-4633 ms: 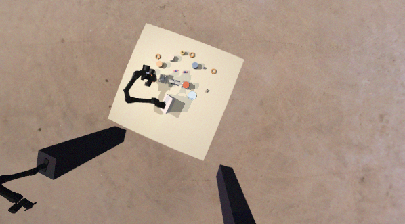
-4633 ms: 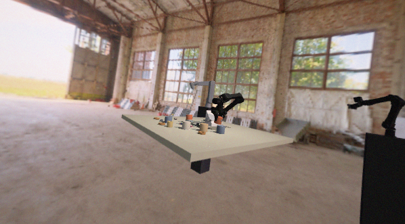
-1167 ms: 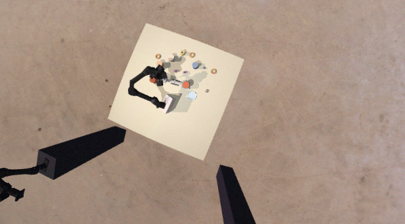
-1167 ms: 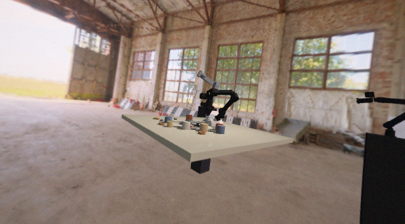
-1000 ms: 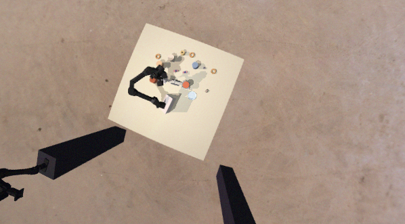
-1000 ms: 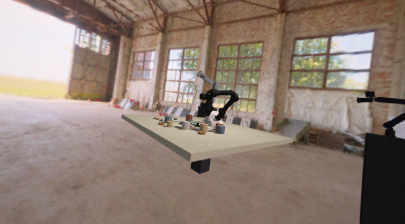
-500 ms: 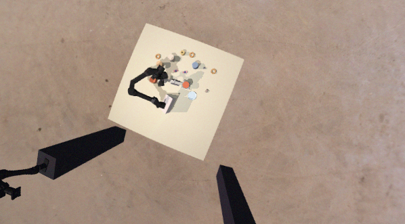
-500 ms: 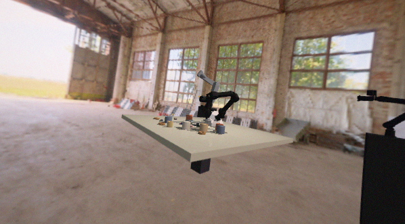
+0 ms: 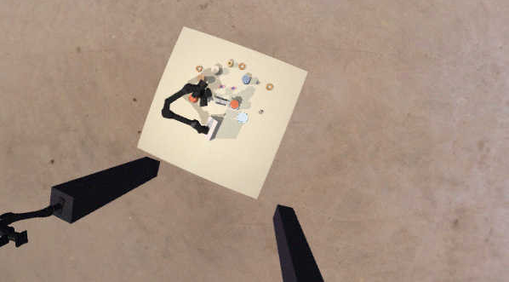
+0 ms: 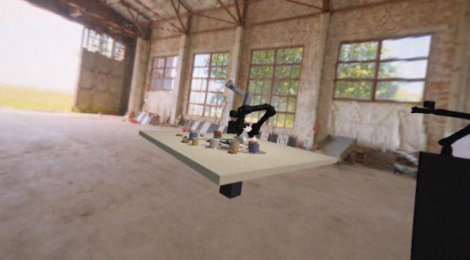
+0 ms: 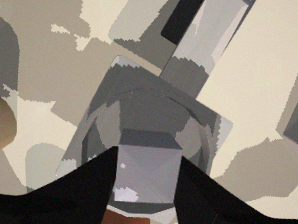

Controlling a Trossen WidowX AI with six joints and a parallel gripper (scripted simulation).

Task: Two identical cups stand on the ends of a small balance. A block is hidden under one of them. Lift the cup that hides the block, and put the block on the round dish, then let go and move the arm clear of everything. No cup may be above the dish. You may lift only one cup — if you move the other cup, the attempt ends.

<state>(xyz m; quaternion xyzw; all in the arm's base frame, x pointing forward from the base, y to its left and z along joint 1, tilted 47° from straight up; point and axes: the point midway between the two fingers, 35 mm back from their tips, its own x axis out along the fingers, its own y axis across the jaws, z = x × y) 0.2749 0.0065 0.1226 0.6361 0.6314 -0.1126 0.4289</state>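
The round pale blue dish is 350 mm to the right of my gripper tip, 90 mm behind it and 80 mm below it. The rest, counted from my gripper tip: grey block (10 mm above); tan mug (160 mm ahead, 90 mm to the left, 40 mm below); small balance (120 mm to the right, 40 mm below).
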